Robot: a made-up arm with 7 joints.
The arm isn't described. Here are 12 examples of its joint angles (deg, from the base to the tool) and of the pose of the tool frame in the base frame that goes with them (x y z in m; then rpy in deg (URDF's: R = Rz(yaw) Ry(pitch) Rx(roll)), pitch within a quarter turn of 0, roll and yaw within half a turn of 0).
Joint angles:
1: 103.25 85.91 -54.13 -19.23 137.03 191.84 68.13
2: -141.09 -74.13 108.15 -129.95 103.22 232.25 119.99
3: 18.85 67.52 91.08 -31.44 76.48 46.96 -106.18
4: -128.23 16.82 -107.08 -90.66 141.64 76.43 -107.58
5: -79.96 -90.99 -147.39 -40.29 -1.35 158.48 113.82
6: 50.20 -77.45 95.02 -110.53 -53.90 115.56 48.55
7: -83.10 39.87 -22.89 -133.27 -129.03 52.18 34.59
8: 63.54 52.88 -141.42 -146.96 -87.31 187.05 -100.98
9: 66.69 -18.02 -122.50 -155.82 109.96 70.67 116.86
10: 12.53 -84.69 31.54 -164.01 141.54 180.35 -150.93
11: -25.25 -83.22 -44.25 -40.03 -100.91 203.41 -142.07
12: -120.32 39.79 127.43 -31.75 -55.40 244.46 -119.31
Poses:
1: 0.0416 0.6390 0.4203 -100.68 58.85 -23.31
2: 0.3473 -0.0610 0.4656 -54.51 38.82 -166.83
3: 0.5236 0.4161 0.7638 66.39 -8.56 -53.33
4: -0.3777 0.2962 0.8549 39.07 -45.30 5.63
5: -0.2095 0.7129 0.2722 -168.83 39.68 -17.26
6: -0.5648 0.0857 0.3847 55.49 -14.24 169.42
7: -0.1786 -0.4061 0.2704 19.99 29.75 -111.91
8: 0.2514 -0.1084 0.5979 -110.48 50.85 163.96
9: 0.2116 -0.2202 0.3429 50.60 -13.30 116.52
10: -0.0111 -0.0107 0.5466 77.63 -48.23 119.86
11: -0.5181 0.1873 0.6904 34.69 10.53 -112.99
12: -0.1229 -0.2769 0.8977 -26.45 -28.73 20.43
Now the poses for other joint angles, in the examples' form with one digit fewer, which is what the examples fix.
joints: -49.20 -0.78 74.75 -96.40 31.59 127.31 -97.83
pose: 0.452 0.178 0.838 146.3 -26.5 119.3
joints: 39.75 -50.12 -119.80 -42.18 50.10 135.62 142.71
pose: -0.409 -0.559 0.740 74.6 43.0 21.2
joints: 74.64 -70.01 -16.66 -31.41 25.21 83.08 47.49
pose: -0.106 -0.620 0.880 -47.8 -34.7 -28.5
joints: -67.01 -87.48 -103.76 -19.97 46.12 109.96 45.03
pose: -0.399 0.687 0.386 -42.1 48.8 147.7
